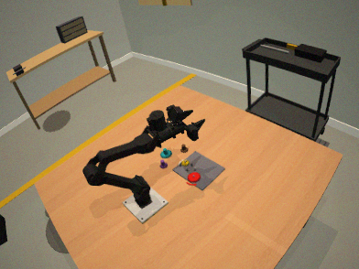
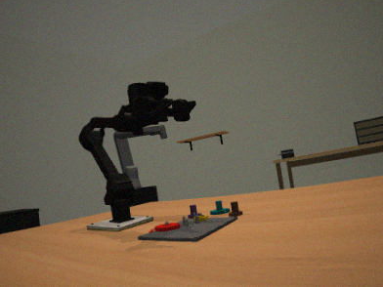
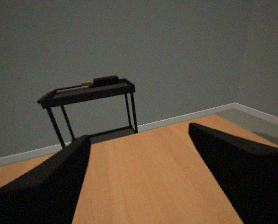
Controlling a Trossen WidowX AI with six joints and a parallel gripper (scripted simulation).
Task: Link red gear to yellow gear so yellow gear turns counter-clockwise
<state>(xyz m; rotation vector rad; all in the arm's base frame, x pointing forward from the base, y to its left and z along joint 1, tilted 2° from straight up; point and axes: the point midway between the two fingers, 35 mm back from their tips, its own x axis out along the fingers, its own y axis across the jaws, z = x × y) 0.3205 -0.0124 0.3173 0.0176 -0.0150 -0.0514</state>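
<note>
The teal gear is 100 mm behind my gripper tip, 220 mm to the left of it and 310 mm below it. Round my gripper tip: yellow gear: 70 mm behind, 80 mm to the left, 310 mm below; red gear: 100 mm behind, 20 mm to the right, 310 mm below; white arrow: 80 mm behind, 110 mm to the left, 310 mm below.
</note>
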